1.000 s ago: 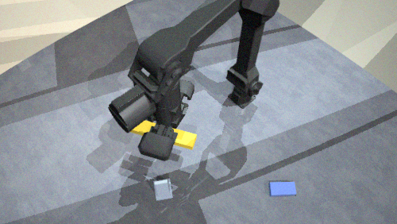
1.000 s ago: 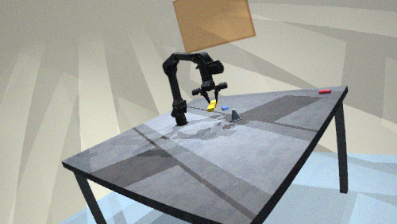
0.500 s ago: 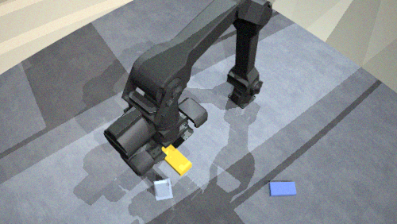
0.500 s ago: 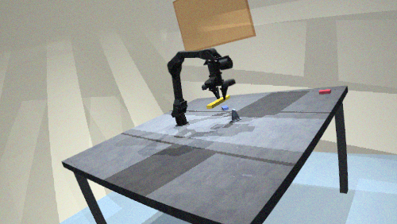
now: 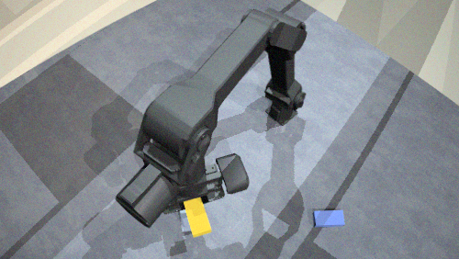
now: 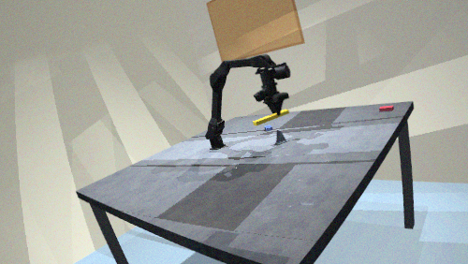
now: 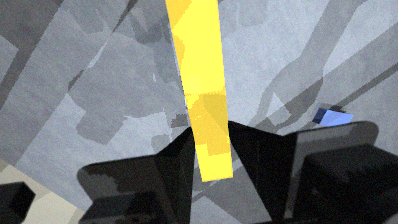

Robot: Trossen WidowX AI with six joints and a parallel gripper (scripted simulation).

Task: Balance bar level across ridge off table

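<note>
Right now the grey ridge is 20 mm to the right of my gripper tip and 90 mm below it. From my gripper tip the other things lie so: yellow bar 10 mm behind, 30 mm to the right; red block 380 mm ahead, 420 mm to the left, 120 mm below; blue block 220 mm behind, 190 mm to the left, 120 mm below.
</note>
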